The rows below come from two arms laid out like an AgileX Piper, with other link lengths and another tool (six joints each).
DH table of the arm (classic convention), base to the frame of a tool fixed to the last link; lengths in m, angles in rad. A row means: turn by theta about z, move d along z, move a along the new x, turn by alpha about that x. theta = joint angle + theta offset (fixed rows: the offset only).
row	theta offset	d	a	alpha
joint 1	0	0.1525	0	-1.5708
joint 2	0.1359	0	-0.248	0
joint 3	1.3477	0	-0.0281	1.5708
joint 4	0	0.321	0	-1.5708
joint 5	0	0	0	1.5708
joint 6	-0.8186	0.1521	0.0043	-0.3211
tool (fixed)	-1.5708	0.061	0	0
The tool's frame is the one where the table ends.
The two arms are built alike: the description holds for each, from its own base.
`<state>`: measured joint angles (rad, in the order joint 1, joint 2, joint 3, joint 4, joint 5, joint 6); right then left.
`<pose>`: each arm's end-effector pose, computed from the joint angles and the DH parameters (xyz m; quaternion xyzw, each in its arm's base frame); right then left.
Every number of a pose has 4 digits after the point. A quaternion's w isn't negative.
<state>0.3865 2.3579 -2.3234 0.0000 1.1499 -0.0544 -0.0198 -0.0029 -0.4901 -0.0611 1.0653 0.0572</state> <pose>0.5496 0.2334 0.1523 -0.9801 0.1294 -0.0448 0.1436 0.1855 -0.0044 0.2722 -0.8509 0.3141 -0.3569 0.2235</pose>
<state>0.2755 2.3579 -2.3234 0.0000 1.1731 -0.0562 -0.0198 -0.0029 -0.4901 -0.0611 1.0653 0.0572</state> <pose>0.5677 0.1699 0.1504 -0.9726 0.1841 -0.0425 0.1354 0.1855 -0.0044 0.2722 -0.8509 0.3141 -0.3569 0.2235</pose>
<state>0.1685 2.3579 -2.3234 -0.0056 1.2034 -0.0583 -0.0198 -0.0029 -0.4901 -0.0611 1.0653 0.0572</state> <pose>0.5768 0.1061 0.1482 -0.9629 0.2368 -0.0371 0.1241 0.1855 -0.0044 0.2722 -0.8509 0.3141 -0.3569 0.2235</pose>
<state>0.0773 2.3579 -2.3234 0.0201 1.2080 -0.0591 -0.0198 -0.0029 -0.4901 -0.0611 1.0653 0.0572</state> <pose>0.5828 0.0582 0.1481 -0.9499 0.2803 -0.0360 0.1332 0.1855 -0.0044 0.2722 -0.8509 0.3141 -0.3569 0.2235</pose>
